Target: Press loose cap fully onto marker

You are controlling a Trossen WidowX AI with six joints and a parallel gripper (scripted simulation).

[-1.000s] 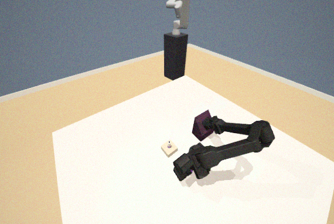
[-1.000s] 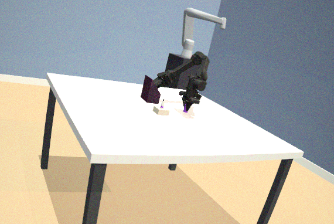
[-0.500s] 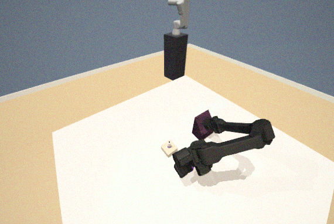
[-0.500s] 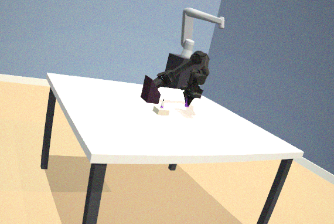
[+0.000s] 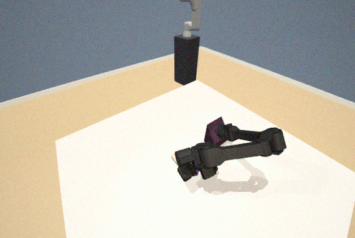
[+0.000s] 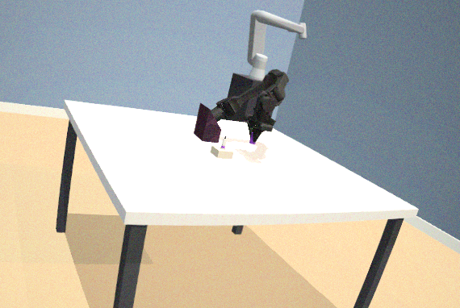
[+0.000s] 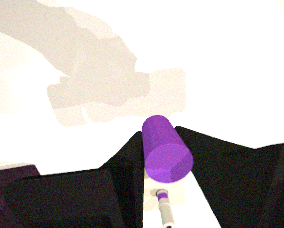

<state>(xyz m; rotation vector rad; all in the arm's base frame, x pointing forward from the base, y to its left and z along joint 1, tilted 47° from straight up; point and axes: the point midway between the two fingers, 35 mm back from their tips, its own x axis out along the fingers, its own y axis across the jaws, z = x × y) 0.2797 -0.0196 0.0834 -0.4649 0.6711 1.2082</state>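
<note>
My gripper tip is 130 mm to the left of the cream holder block, 70 mm above it and 30 mm past it. The rest, counted from my gripper tip: purple cap (10 mm above).
</note>
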